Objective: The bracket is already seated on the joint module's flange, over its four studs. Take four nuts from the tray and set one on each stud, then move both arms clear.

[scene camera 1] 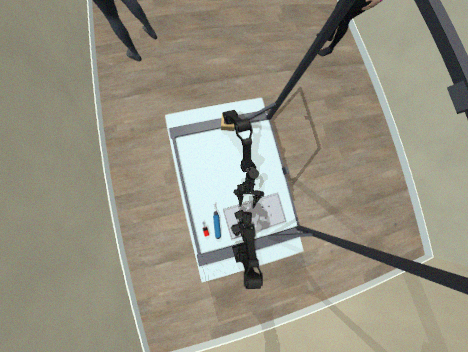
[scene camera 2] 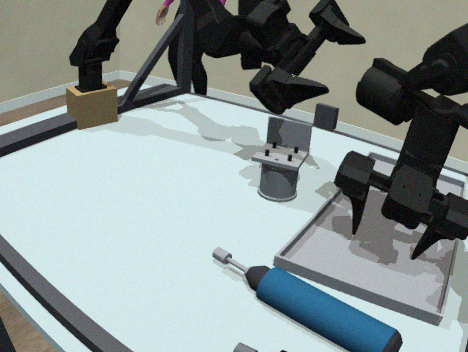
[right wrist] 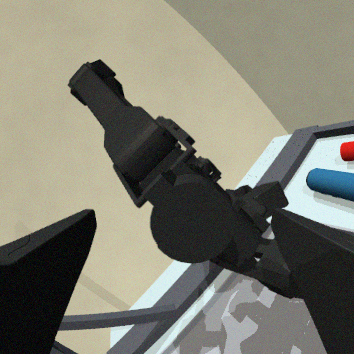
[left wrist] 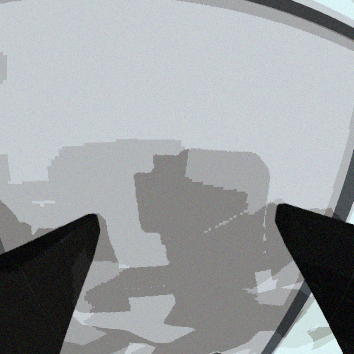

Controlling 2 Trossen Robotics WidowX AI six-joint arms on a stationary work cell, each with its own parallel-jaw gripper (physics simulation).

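Places are measured from the left arm's base along level axes (x right, y ahead, z up), in metres.
Pixels of known places: left gripper, fingertip midpoint: point(scene camera 1: 241, 220) point(scene camera 2: 383, 245) point(left wrist: 188, 218); right gripper, fingertip midpoint: point(scene camera 1: 246, 207) point(scene camera 2: 346, 63) point(right wrist: 184, 218); left arm's base, link origin: point(scene camera 1: 241, 253); right arm's base, link origin: point(scene camera 1: 228, 119) point(scene camera 2: 90, 87).
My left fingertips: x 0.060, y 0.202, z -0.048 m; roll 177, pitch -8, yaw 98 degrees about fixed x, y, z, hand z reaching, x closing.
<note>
For each thing: its middle in the pictures, then the offset to it from my left fingertips. "spot": a spot on its surface instead.
- grey bracket, body centre: point(scene camera 2: 282, 143) dx +0.058, dy +0.199, dz +0.070 m
- round joint module, body centre: point(scene camera 2: 279, 171) dx +0.058, dy +0.199, dz +0.025 m
- tray, body centre: point(left wrist: 178, 329) point(scene camera 2: 397, 214) point(right wrist: 239, 349) point(scene camera 1: 255, 215) dx +0.104, dy +0.006, dz -0.004 m
- nut, surface spot: point(left wrist: 216, 352) spot: dx +0.167, dy +0.051, dz -0.007 m
- blue screwdriver, body centre: point(scene camera 2: 299, 301) point(scene camera 1: 216, 221) dx -0.168, dy +0.045, dz +0.008 m
- red-handled tool, body centre: point(scene camera 1: 205, 228) dx -0.257, dy +0.014, dz +0.005 m
- wooden block, body centre: point(scene camera 2: 90, 104) point(scene camera 1: 228, 122) dx +0.082, dy +0.709, dz +0.028 m
The grey bracket point(scene camera 2: 289, 131) sits on the round joint module point(scene camera 2: 278, 183), its four dark studs upright with no nuts visible on them. The tray point(scene camera 1: 279, 215) point(scene camera 2: 357, 291) point(left wrist: 175, 75) lies beside it. My left gripper point(scene camera 2: 384, 246) point(left wrist: 188, 218) is open and empty, pointing down over the tray. The nuts are hidden behind it in scene camera 2; a dark sliver, perhaps a nut point(left wrist: 216, 352), shows at the left wrist view's bottom edge. My right gripper point(scene camera 2: 346, 65) is open and empty, high above and behind the bracket.
A blue screwdriver point(scene camera 1: 217, 225) point(scene camera 2: 325, 310) point(right wrist: 332, 183) lies beside the tray, with a red-handled tool point(scene camera 1: 206, 232) point(right wrist: 348, 151) beyond it. A wooden block point(scene camera 2: 92, 107) stands under the right arm's base. Dark frame rails point(scene camera 2: 50, 300) edge the table. The two arms are close together.
</note>
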